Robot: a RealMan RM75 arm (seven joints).
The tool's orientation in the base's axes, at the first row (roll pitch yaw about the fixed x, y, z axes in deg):
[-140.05, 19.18, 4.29]
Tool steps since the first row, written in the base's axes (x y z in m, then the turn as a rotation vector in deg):
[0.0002, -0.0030, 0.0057, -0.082, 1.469, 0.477]
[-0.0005, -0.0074, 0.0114, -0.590, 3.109, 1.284]
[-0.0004, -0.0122, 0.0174, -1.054, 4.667, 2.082]
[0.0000, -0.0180, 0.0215, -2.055, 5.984, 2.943]
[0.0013, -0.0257, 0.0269, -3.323, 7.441, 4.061]
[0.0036, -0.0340, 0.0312, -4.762, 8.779, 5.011]
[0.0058, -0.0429, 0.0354, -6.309, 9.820, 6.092]
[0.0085, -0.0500, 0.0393, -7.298, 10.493, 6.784]
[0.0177, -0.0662, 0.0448, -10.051, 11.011, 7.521]
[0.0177, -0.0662, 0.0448, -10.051, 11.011, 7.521]
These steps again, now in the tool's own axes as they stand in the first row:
[-0.0019, -0.0011, -0.0061, -0.130, -1.423, 0.592]
[-0.0047, -0.0011, -0.0127, -0.758, -3.114, 1.179]
[-0.0070, -0.0010, -0.0201, -1.347, -4.743, 1.708]
[-0.0083, 0.0010, -0.0268, -2.480, -6.139, 2.203]
[-0.0094, 0.0035, -0.0358, -3.938, -7.760, 2.678]
[-0.0093, 0.0071, -0.0448, -5.511, -9.160, 3.252]
[-0.0092, 0.0111, -0.0540, -7.250, -10.391, 3.580]
[-0.0084, 0.0139, -0.0621, -8.361, -11.185, 3.793]
[-0.0027, 0.0218, -0.0789, -11.159, -11.614, 4.405]
[-0.0027, 0.0218, -0.0789, -11.159, -11.614, 4.405]

